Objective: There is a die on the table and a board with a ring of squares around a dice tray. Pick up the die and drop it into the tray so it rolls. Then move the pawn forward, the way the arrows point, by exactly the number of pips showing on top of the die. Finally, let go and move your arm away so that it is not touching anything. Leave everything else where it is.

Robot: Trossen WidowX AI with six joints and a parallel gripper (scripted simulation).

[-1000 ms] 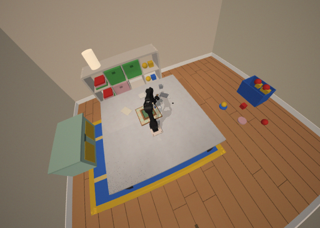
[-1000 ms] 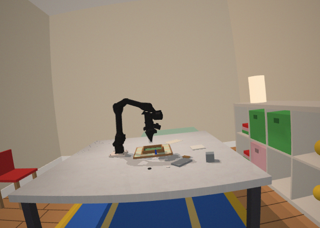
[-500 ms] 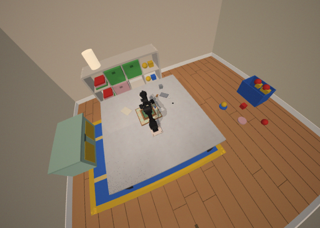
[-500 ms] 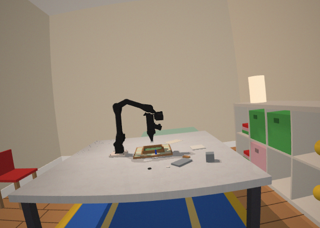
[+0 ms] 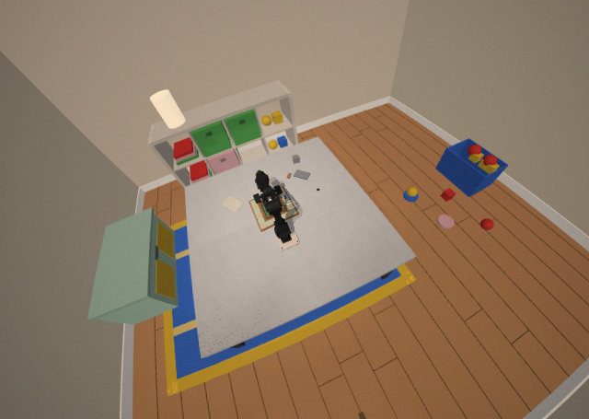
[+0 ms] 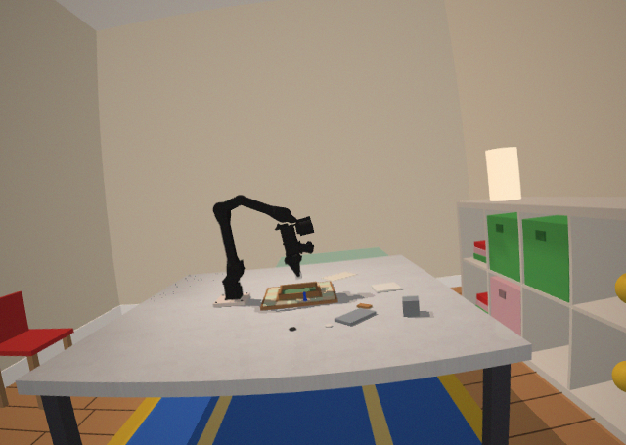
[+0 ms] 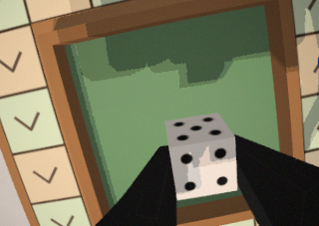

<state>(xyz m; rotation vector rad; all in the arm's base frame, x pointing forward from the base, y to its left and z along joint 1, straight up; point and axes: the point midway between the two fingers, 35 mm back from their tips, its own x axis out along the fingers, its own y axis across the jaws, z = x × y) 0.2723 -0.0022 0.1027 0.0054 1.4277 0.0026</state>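
My gripper tip is now 110 mm to the left of the blue pawn, 60 mm above it and 20 mm short of it. Also, from my gripper tip: white die: right at my gripper tip; green tray: 80 mm below, 10 mm behind; orange piece: 230 mm ahead, 220 mm to the right, 80 mm below.
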